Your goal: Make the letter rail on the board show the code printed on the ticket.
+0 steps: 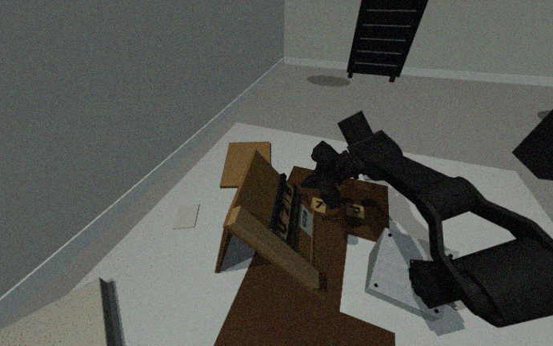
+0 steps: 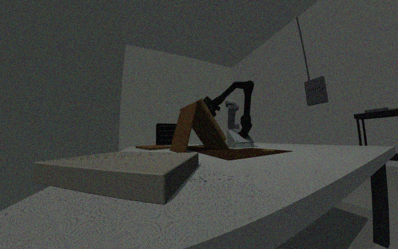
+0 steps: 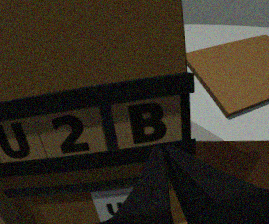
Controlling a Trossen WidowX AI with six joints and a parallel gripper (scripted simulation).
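The white ticket is 11 cm below my gripper tip, 3 cm to the left of it and 2 cm behind it. The rest, counted from my gripper tip: brown mat 20 cm below, 12 cm behind, 10 cm to the left; flat tan panel 29 cm to the right, 26 cm ahead, 19 cm below.
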